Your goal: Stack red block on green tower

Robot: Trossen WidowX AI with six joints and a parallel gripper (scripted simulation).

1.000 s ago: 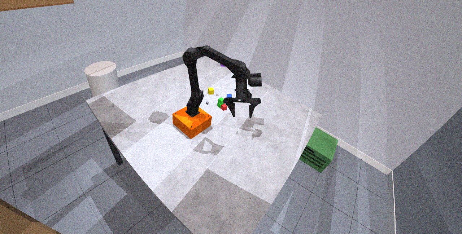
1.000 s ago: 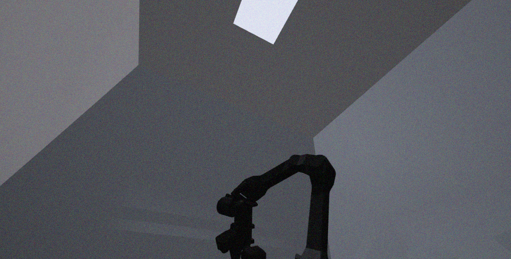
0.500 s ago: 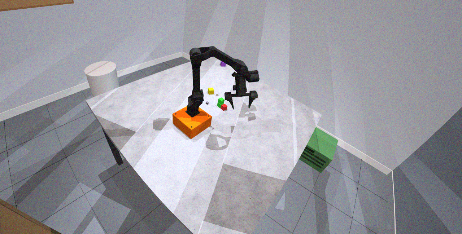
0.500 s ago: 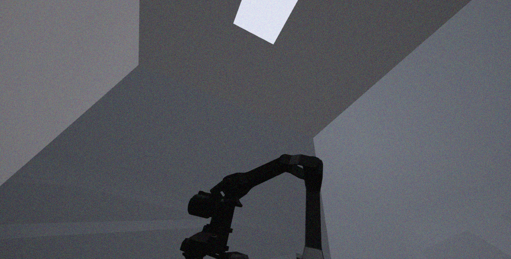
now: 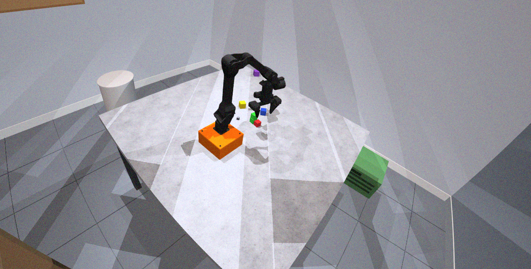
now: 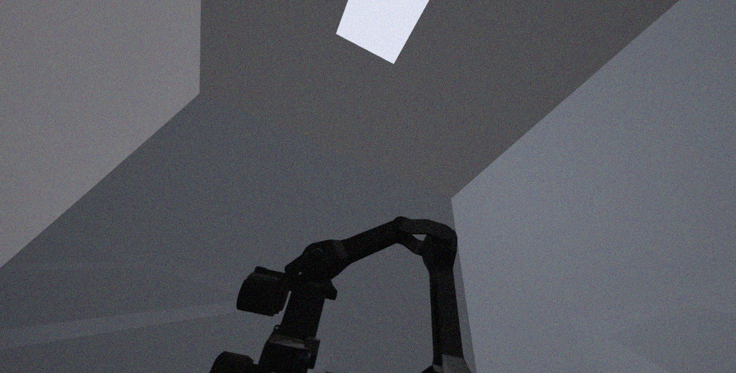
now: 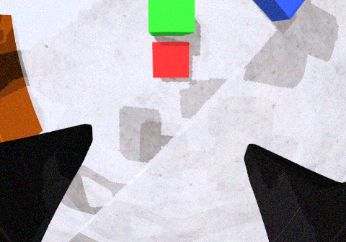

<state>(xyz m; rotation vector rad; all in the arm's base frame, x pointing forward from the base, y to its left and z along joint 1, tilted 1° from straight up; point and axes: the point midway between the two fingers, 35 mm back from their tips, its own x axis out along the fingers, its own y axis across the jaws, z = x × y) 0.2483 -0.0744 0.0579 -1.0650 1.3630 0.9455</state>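
Right now the red block is 10 mm ahead of my gripper tip, 40 mm to the left of it and 90 mm below it. From my gripper tip the other things lie so: small grey cube 40 mm behind, 150 mm to the left, 90 mm below; then small white cube 90 mm ahead, 180 mm to the left, 90 mm below; then blue block 130 mm ahead, 90 mm to the left, 80 mm below.
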